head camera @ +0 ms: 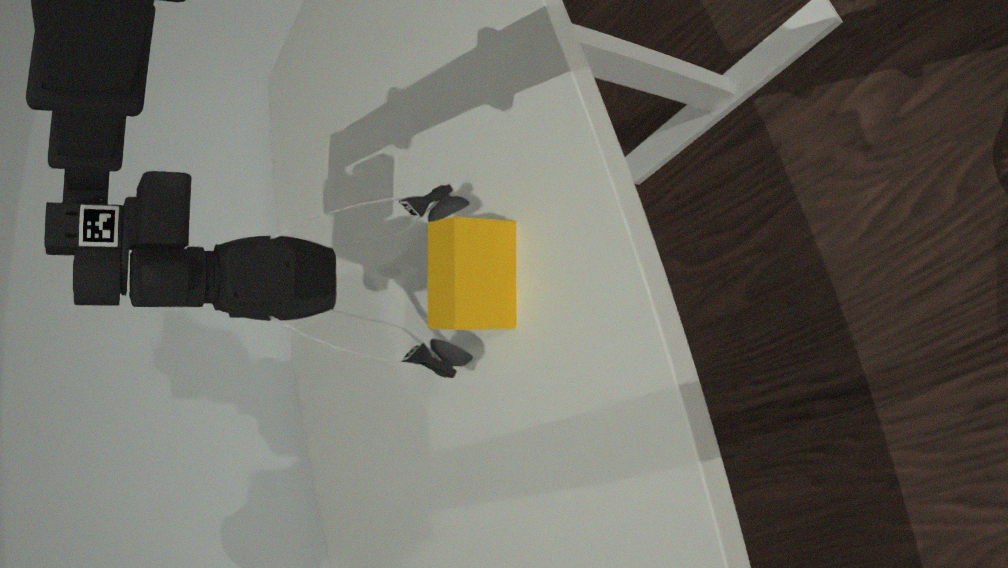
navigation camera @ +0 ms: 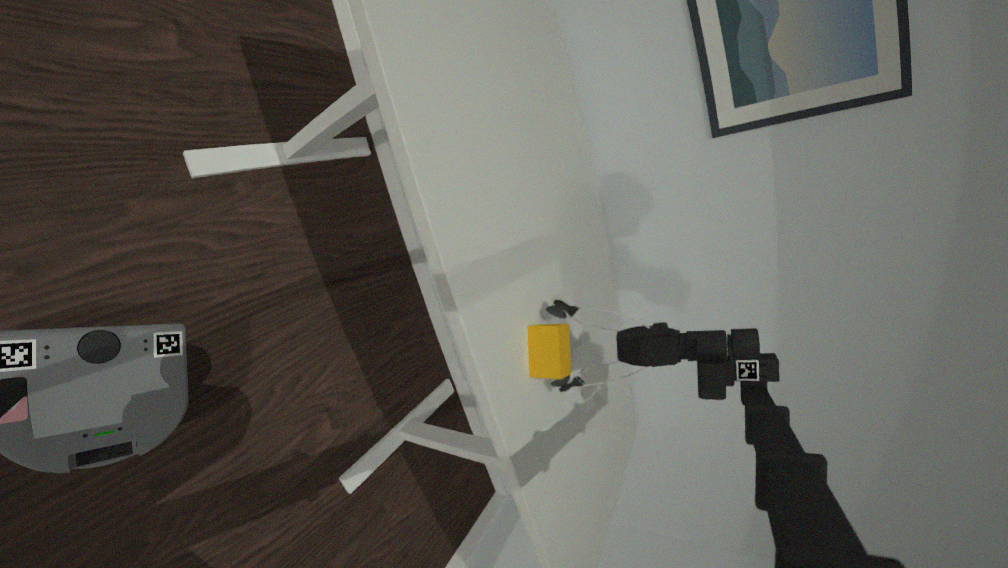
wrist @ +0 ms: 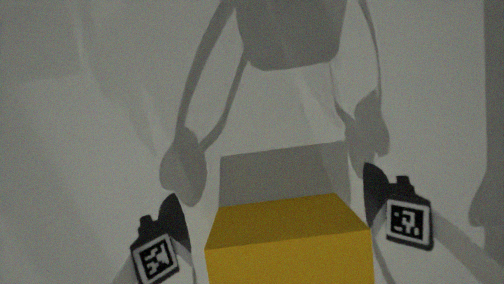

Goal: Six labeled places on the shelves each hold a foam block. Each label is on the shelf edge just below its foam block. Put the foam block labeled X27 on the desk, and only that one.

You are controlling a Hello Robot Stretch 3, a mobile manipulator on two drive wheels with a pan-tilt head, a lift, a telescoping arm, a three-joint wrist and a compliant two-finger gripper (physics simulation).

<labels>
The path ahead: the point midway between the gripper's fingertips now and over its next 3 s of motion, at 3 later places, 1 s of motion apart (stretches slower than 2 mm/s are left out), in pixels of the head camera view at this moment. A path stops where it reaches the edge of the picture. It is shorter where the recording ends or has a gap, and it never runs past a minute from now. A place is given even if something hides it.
My gripper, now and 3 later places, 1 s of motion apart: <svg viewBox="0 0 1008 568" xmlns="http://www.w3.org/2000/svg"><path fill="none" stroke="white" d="M467 280L517 277L644 268L797 257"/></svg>
</labels>
